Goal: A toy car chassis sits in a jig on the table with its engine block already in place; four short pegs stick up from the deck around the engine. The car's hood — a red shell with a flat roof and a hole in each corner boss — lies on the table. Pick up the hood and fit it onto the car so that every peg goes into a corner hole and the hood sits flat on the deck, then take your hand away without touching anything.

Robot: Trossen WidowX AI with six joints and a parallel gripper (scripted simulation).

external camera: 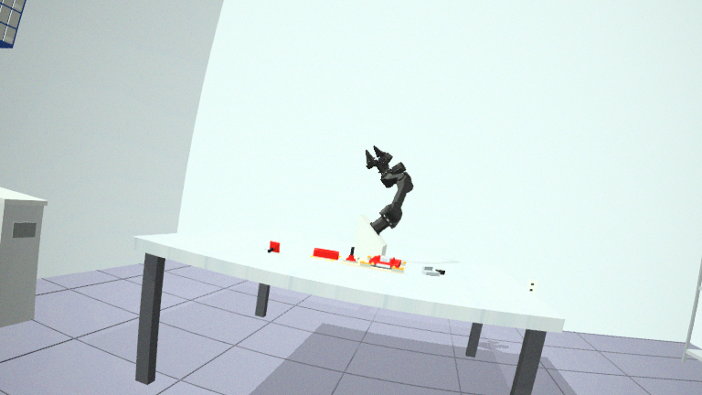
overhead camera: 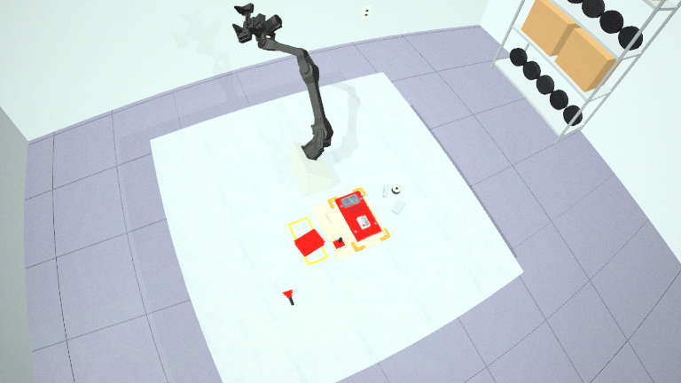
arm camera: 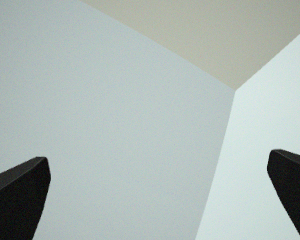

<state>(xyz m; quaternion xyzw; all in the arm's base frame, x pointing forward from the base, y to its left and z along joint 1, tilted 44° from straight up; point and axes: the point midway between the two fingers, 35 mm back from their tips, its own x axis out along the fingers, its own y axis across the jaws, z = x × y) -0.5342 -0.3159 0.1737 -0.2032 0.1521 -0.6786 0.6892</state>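
The red hood is 81 cm ahead of my gripper tip, 2 cm to the right of it and 51 cm below it.
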